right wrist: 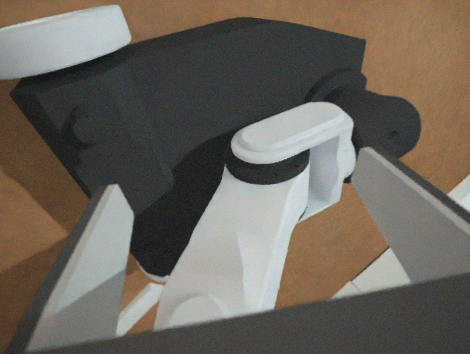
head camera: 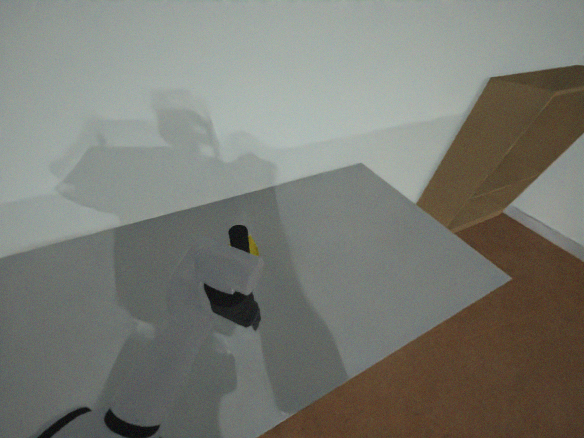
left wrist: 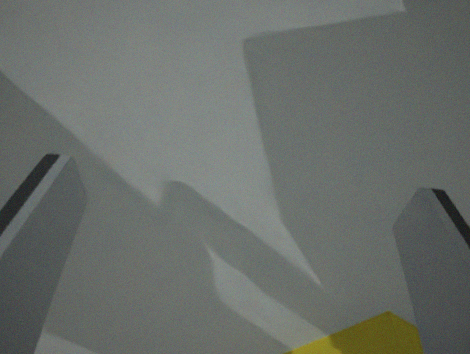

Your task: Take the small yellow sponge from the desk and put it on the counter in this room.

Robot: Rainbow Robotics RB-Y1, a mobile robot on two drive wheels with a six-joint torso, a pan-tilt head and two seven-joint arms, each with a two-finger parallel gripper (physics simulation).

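Frame: origin at the robot's base, x ahead, y left, z up, level; millimetres.
Where they show: left gripper, fingertip midpoint: [head camera: 237, 318] [left wrist: 246, 193]; right gripper, fingertip midpoint: [right wrist: 243, 182].
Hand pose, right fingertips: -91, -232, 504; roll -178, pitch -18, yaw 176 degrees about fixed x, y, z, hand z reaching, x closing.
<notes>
After its pixels a point has its place, as x, y, z.
The small yellow sponge [head camera: 254, 246] {798, 171, 767} [left wrist: 381, 336] {741, 232, 735} lies on the grey desk [head camera: 390, 270] {782, -280, 721} [left wrist: 170, 110] {561, 146, 722}, mostly hidden behind my left wrist in the head view. In the left wrist view part of it shows at the bottom edge, beside the lower part of the right-hand finger. My left gripper [head camera: 256, 320] [left wrist: 246, 193] {579, 167, 747} is open and empty above the desk; the gap between it and the sponge is hard to judge. My right gripper [right wrist: 243, 182] {-91, -232, 504} is open and empty, away from the desk. The counter does not show in these views.
A brown wooden shelf unit [head camera: 462, 145] {1724, -924, 720} stands at the right, past the desk's far right corner. A pale wall [head camera: 320, 65] {1332, -3, 1170} runs behind the desk. Brown floor [head camera: 460, 355] {742, -881, 2} [right wrist: 425, 60] {-1096, 61, 1} shows. The robot's own dark base [right wrist: 200, 90] {-172, -153, 170} lies below the right gripper.
</notes>
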